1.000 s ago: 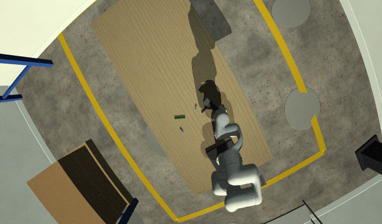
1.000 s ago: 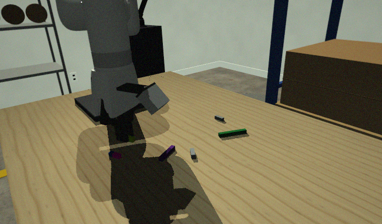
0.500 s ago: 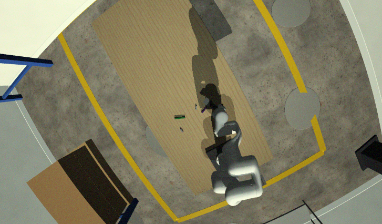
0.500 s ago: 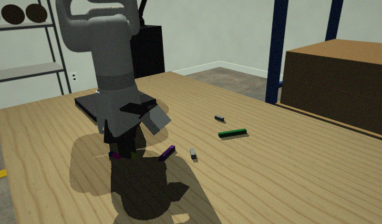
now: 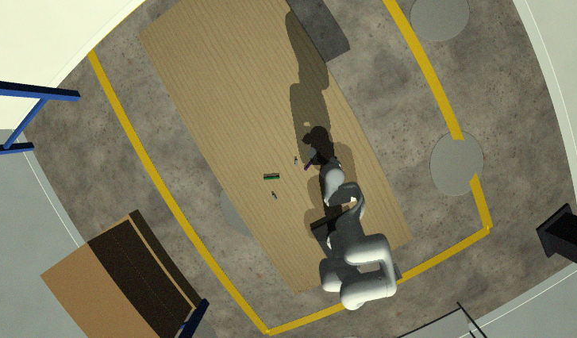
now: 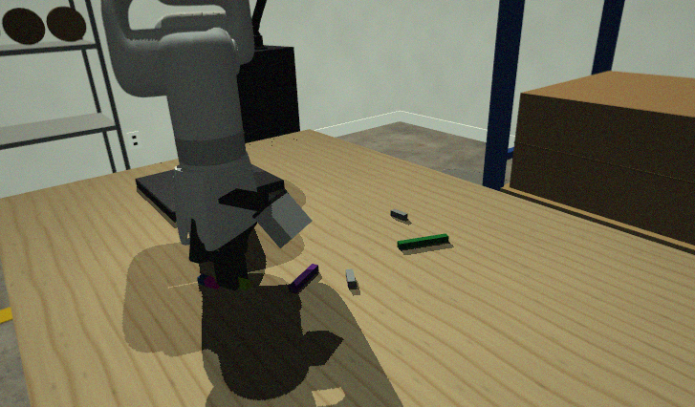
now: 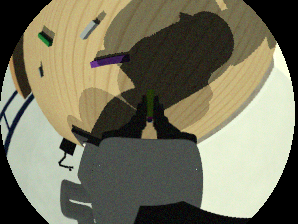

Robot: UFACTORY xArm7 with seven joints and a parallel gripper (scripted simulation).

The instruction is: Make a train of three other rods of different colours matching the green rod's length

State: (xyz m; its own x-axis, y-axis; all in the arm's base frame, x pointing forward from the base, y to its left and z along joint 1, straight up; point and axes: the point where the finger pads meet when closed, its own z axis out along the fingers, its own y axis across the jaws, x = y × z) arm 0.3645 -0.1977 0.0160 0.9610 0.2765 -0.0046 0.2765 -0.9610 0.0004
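The lime rod is 20 mm below my hand. From my hand the other things lie so: magenta rod (30 mm below, 30 mm behind, 10 mm to the right); purple rod (80 mm to the left, 50 mm ahead, 30 mm below); blue rod (50 mm behind, 30 mm below, 10 mm to the right).
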